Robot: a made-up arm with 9 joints. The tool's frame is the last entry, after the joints.
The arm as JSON. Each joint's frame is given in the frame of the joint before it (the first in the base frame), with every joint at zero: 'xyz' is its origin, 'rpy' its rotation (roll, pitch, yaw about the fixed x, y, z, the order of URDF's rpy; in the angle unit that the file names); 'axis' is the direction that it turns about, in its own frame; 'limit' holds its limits. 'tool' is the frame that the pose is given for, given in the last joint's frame.
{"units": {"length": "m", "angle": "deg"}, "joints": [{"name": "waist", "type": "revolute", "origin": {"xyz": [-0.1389, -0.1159, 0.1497], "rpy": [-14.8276, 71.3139, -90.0]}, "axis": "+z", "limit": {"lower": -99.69, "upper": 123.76}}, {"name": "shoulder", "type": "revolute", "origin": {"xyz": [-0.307, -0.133, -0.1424], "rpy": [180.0, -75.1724, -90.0]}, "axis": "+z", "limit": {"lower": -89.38, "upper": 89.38}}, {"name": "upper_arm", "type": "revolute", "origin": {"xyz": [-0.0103, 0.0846, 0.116], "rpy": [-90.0, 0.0, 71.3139]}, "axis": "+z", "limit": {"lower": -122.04, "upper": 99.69}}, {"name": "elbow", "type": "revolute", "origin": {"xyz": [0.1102, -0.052, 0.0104], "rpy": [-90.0, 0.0, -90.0]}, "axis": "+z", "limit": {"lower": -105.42, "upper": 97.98}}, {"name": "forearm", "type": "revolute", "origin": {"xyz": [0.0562, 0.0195, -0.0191], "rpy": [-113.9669, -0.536, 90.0]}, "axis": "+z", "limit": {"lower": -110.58, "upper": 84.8}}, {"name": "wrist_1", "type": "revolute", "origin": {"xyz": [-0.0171, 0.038, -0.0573], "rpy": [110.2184, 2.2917, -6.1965]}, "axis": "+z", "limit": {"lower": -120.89, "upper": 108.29}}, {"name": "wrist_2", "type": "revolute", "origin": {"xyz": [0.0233, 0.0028, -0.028], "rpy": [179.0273, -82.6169, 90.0]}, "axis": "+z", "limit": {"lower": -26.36, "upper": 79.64}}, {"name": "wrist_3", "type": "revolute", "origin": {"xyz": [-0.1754, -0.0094, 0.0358], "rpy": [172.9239, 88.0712, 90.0]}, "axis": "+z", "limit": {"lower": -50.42, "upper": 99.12}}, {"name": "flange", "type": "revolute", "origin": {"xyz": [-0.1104, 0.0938, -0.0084], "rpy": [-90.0, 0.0, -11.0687]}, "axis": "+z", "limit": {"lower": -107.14, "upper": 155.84}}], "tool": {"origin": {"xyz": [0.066, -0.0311, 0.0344], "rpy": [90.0, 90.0, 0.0]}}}
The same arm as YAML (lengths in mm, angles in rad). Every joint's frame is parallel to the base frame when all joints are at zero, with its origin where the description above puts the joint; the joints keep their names.
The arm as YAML. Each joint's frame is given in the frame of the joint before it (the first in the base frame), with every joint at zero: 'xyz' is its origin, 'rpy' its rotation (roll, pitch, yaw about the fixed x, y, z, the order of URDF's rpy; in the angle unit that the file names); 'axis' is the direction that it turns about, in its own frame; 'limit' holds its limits. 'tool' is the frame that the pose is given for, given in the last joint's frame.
units:
  length: mm
  angle: rad
joints:
  - name: waist
    type: revolute
    origin:
      xyz: [-138.9, -115.9, 149.7]
      rpy: [0.0, 0.0, 0.0]
    axis: [0.255912, -0.915743, 0.309715]
    limit:
      lower: -1.7399
      upper: 2.16
  - name: shoulder
    type: revolute
    origin:
      xyz: [-165.0, 196.5, 257.6]
      rpy: [0.0, 0.0, 0.0]
    axis: [-1.0, 0.0, 0.0]
    limit:
      lower: -1.56
      upper: 1.56
  - name: upper_arm
    type: revolute
    origin:
      xyz: [-116.0, 36.9, 76.8]
      rpy: [0.0, 0.0, 0.0]
    axis: [0.0, 1.0, 0.0]
    limit:
      lower: -2.13
      upper: 1.7399
  - name: elbow
    type: revolute
    origin:
      xyz: [-52.0, 10.4, 110.2]
      rpy: [0.0, 0.0, 0.0]
    axis: [0.0, 0.0, 1.0]
    limit:
      lower: -1.8399
      upper: 1.7101
  - name: forearm
    type: revolute
    origin:
      xyz: [-56.2, -19.5, -19.1]
      rpy: [0.0, 0.0, 0.0]
    axis: [0.91378, -0.0038, -0.406191]
    limit:
      lower: -1.93
      upper: 1.48
  - name: wrist_1
    type: revolute
    origin:
      xyz: [-67.8, 17.0, -11.6]
      rpy: [0.0, 0.0, 0.0]
    axis: [0.062797, 0.124295, 0.990256]
    limit:
      lower: -2.1099
      upper: 1.89
  - name: wrist_2
    type: revolute
    origin:
      xyz: [1.2, -26.6, -25.0]
      rpy: [0.0, 0.0, 0.0]
    axis: [0.981638, -0.033401, -0.187807]
    limit:
      lower: -0.4601
      upper: 1.39
  - name: wrist_3
    type: revolute
    origin:
      xyz: [1.8, -13.5, -178.7]
      rpy: [0.0, 0.0, 0.0]
    axis: [0.0, 1.0, 0.0]
    limit:
      lower: -0.88
      upper: 1.73
  - name: flange
    type: revolute
    origin:
      xyz: [126.4, -8.4, 70.9]
      rpy: [0.0, 0.0, 0.0]
    axis: [0.0, 0.0, 1.0]
    limit:
      lower: -1.8699
      upper: 2.7199
tool:
  origin:
    xyz: [-66.0, 31.1, 34.4]
    rpy: [-1.5708, 1.5708, 0.0]

